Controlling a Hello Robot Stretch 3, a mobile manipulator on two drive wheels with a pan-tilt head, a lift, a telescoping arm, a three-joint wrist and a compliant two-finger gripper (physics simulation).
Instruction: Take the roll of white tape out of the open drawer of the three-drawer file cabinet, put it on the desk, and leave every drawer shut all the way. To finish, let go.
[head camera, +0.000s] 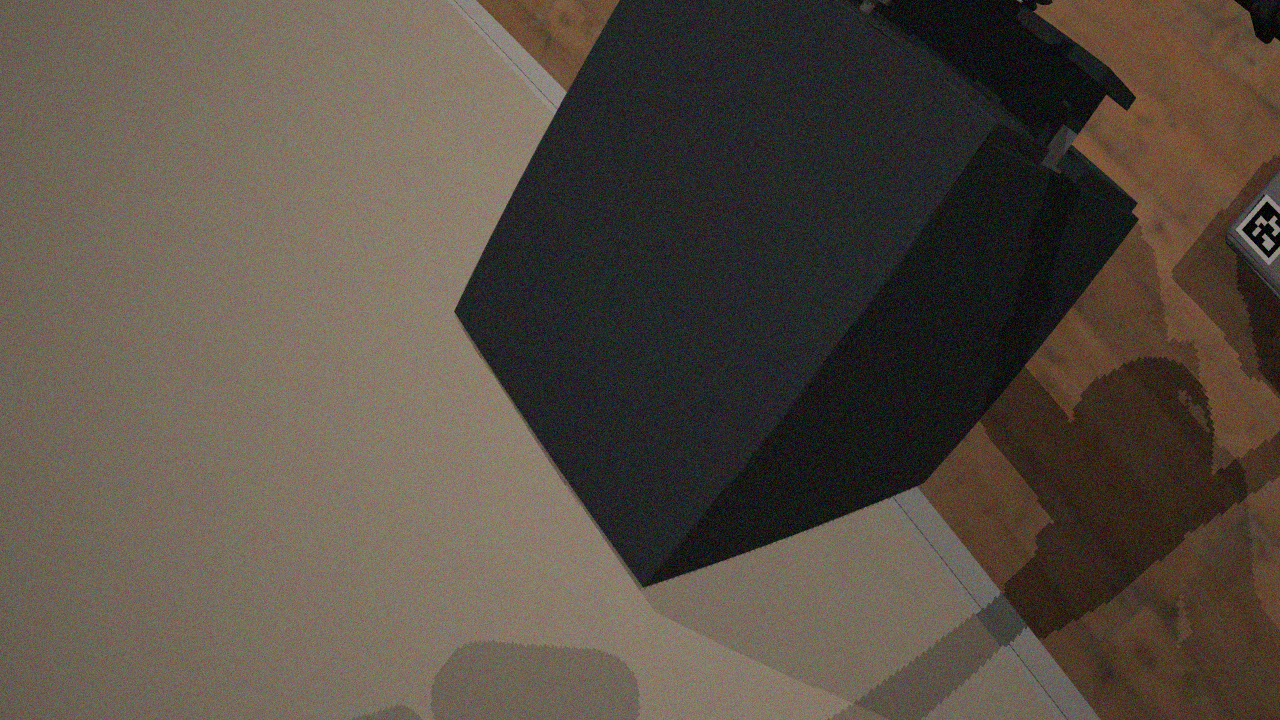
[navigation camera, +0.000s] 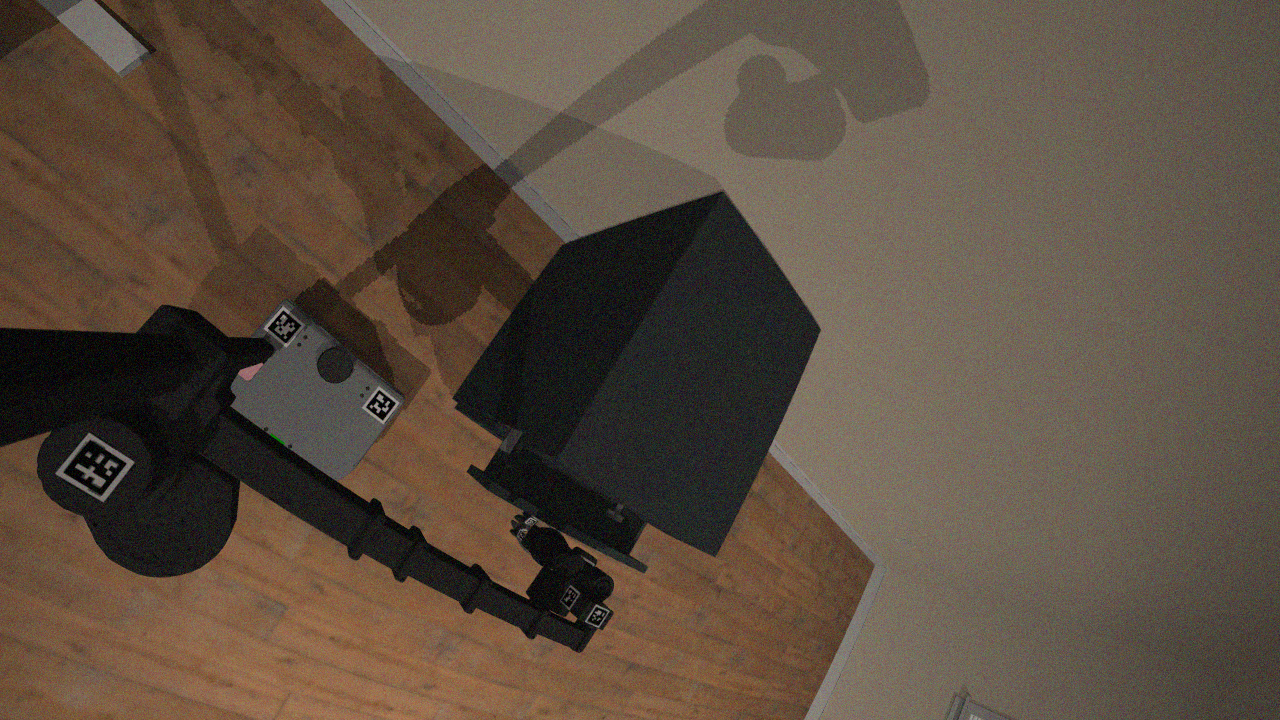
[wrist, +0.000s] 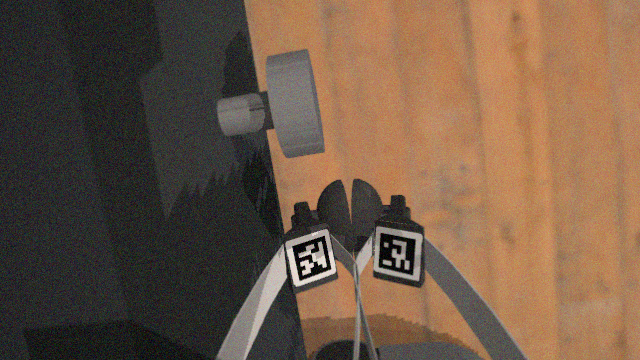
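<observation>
The dark file cabinet (head camera: 698, 223) (navigation camera: 689, 358) has a drawer (head camera: 1117, 87) (navigation camera: 617, 551) standing part way out, with a dark gap behind its front. In the wrist view a dark front face (wrist: 200, 125) fills the left, with a round grey knob (wrist: 295, 105) sticking out from it. My gripper (navigation camera: 521, 526) (wrist: 348, 207) is shut with nothing between its fingertips. It is outside the drawer front, close to it, and below the knob in the wrist view. The roll of white tape does not show in these views. I cannot make out the desk.
My grey base (head camera: 1266, 241) (navigation camera: 313, 411) stands on the wood floor beside the cabinet. My extended arm (navigation camera: 447, 577) runs past the drawer front. A beige wall (head camera: 223, 358) (navigation camera: 1029, 268) is behind the cabinet. A pale object (navigation camera: 102, 35) shows at the upper left of the navigation view.
</observation>
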